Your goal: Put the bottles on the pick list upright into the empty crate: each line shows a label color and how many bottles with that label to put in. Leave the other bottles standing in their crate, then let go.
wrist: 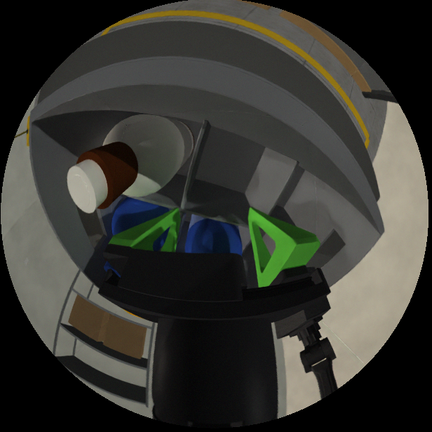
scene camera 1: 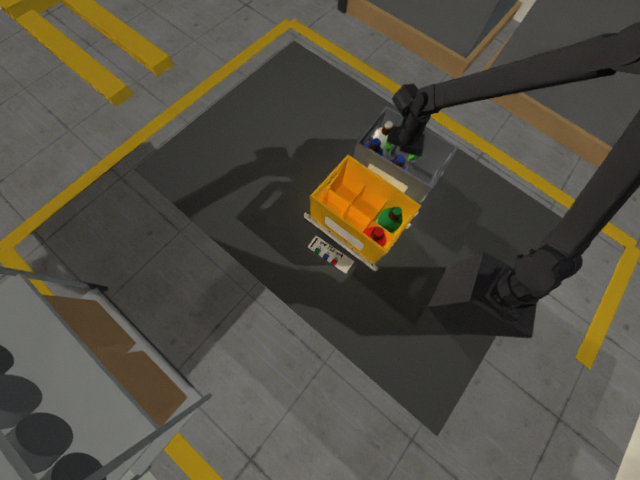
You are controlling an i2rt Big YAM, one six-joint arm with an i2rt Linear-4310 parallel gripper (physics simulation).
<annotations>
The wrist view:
my gripper: 213, 212
blue bottle: 204, 235
blue bottle: 130, 212
</annotations>
